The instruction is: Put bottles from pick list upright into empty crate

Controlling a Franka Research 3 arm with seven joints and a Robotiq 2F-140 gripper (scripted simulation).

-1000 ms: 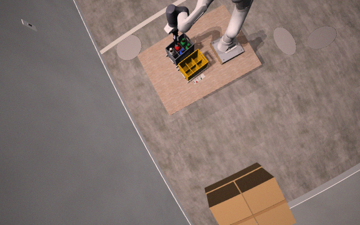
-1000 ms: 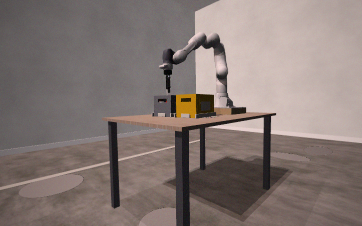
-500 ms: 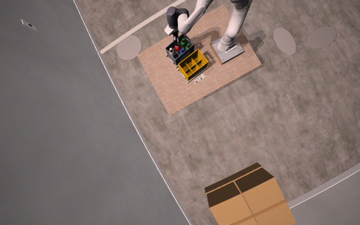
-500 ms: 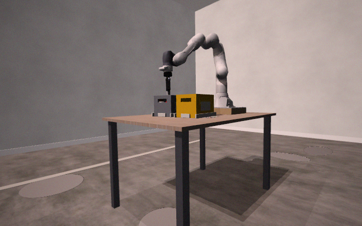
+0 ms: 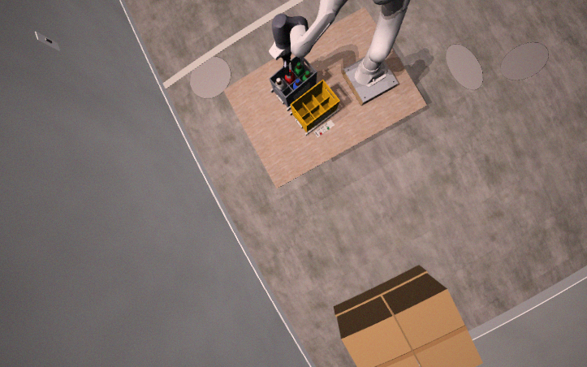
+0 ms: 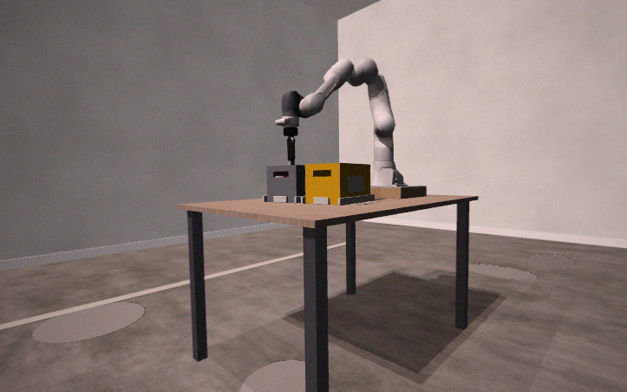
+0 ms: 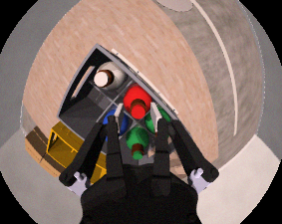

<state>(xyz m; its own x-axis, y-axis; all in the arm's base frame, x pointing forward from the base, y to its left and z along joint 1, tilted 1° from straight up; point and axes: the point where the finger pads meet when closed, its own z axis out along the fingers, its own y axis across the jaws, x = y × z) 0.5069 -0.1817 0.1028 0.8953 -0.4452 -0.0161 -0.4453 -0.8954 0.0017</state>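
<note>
Now: the red bottle 80 mm below my hand. From my hand the other things lie so: blue bottle (90 mm to the left, 80 mm below, 30 mm behind); then white bottle (90 mm ahead, 80 mm below, 30 mm to the left); then grey crate (90 mm below, 40 mm to the left, 10 mm behind).
</note>
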